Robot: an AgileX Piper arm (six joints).
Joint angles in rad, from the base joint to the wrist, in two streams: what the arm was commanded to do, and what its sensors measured. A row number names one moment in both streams.
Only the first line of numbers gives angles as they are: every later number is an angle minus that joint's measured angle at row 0.
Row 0, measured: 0.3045 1.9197 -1.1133 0.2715 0.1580 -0.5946
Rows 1 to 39, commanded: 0.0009 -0.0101 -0.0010 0.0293 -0.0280 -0.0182; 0.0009 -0.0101 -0.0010 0.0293 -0.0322 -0.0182; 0.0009 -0.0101 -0.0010 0.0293 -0.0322 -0.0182; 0.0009 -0.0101 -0.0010 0.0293 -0.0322 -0.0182; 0.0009 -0.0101 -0.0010 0.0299 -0.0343 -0.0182; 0.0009 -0.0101 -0.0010 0.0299 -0.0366 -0.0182; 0.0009 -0.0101 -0.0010 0.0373 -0.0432 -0.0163; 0.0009 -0.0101 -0.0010 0.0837 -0.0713 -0.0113; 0.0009 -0.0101 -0.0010 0.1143 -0.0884 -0.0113; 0.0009 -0.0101 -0.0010 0.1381 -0.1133 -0.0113; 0.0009 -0.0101 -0.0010 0.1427 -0.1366 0.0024; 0.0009 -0.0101 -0.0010 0.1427 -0.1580 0.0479; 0.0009 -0.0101 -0.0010 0.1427 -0.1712 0.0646; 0.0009 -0.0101 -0.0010 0.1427 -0.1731 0.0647; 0.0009 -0.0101 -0.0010 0.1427 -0.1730 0.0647; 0.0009 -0.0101 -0.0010 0.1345 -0.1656 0.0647; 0.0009 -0.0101 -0.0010 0.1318 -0.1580 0.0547; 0.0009 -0.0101 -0.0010 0.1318 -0.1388 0.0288; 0.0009 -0.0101 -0.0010 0.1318 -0.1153 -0.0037; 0.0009 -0.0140 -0.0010 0.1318 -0.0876 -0.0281; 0.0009 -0.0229 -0.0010 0.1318 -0.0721 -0.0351; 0.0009 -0.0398 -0.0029 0.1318 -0.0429 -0.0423; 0.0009 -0.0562 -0.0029 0.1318 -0.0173 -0.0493; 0.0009 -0.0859 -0.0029 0.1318 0.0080 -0.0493; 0.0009 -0.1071 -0.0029 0.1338 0.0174 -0.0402; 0.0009 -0.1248 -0.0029 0.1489 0.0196 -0.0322; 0.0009 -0.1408 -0.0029 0.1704 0.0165 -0.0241; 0.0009 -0.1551 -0.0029 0.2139 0.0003 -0.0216; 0.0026 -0.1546 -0.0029 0.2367 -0.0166 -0.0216; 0.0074 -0.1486 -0.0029 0.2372 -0.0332 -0.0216; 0.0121 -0.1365 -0.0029 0.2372 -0.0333 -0.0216; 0.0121 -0.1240 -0.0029 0.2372 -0.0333 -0.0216; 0.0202 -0.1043 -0.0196 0.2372 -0.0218 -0.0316; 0.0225 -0.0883 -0.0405 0.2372 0.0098 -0.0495; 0.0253 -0.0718 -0.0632 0.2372 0.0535 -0.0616; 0.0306 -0.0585 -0.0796 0.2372 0.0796 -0.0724; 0.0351 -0.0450 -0.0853 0.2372 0.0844 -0.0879; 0.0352 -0.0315 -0.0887 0.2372 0.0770 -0.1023; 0.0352 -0.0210 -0.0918 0.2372 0.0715 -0.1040
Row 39, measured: 0.0270 -0.0601 -0.0673 0.2358 0.0538 -0.0571
